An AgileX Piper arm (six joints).
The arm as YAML. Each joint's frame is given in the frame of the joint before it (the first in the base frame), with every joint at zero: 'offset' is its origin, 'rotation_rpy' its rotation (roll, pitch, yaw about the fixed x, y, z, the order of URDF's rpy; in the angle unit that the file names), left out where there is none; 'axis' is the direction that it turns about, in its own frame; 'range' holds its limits. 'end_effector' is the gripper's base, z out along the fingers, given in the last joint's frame.
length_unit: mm
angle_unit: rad
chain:
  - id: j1
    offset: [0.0, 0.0, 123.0]
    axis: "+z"
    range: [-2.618, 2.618]
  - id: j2
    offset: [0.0, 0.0, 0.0]
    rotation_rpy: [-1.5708, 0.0, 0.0]
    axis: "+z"
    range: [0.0, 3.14]
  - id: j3
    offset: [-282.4, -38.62, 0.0]
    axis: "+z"
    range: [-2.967, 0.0]
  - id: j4
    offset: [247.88, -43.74, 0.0]
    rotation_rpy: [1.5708, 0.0, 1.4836]
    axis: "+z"
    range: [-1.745, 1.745]
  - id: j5
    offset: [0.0, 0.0, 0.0]
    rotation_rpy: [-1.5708, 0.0, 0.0]
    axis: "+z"
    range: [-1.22, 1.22]
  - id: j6
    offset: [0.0, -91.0, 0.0]
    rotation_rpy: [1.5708, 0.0, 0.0]
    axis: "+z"
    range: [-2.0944, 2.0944]
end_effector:
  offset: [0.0, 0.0, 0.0]
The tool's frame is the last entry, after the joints.
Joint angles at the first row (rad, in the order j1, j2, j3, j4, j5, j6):
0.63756 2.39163 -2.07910 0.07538 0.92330 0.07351
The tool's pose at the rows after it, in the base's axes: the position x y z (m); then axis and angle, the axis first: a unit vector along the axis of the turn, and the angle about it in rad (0 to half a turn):
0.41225, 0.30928, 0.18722, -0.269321, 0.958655, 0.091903, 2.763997
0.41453, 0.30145, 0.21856, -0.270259, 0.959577, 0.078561, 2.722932
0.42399, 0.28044, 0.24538, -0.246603, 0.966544, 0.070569, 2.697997
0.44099, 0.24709, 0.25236, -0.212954, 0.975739, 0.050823, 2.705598
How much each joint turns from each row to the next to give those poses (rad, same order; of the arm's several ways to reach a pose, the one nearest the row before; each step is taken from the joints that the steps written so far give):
0.00000 -0.03047 -0.01222 -0.03362 0.04700 0.00001
-0.00881 -0.03607 -0.05224 -0.04176 0.05934 0.00617
-0.04165 -0.02754 -0.05220 -0.01718 0.06166 0.01211
-0.07045 -0.00391 -0.02337 -0.01914 0.04606 0.00287

